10 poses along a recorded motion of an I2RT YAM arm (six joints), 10 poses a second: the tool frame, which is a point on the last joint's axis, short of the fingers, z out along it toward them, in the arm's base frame.
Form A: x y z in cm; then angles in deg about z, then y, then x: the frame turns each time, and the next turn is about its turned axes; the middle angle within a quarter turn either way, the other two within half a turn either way.
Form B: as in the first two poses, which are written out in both.
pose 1, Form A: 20.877 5.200 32.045 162.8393 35.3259 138.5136
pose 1, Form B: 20.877 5.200 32.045 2.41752 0.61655 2.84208
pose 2, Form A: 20.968 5.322 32.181 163.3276 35.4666 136.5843
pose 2, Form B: 20.968 5.322 32.181 2.38385 0.61901 2.85060
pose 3, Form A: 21.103 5.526 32.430 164.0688 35.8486 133.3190
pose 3, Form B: 21.103 5.526 32.430 2.32686 0.62568 2.86354
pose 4, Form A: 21.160 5.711 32.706 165.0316 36.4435 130.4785
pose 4, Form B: 21.160 5.711 32.706 2.27728 0.63606 2.88034
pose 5, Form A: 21.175 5.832 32.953 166.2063 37.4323 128.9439
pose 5, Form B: 21.175 5.832 32.953 2.25050 0.65332 2.90085
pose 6, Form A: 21.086 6.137 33.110 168.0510 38.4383 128.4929
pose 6, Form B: 21.086 6.137 33.110 2.24262 0.67087 2.93304
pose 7, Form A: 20.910 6.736 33.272 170.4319 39.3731 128.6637
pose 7, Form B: 20.910 6.736 33.272 2.24561 0.68719 2.97460
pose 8, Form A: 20.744 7.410 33.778 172.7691 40.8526 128.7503
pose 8, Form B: 20.744 7.410 33.778 2.24712 0.71301 3.01539
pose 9, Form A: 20.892 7.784 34.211 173.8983 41.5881 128.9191
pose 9, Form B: 20.892 7.784 34.211 2.25006 0.72585 3.03510
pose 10, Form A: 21.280 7.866 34.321 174.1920 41.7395 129.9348
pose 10, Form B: 21.280 7.866 34.321 2.26779 0.72849 3.04022
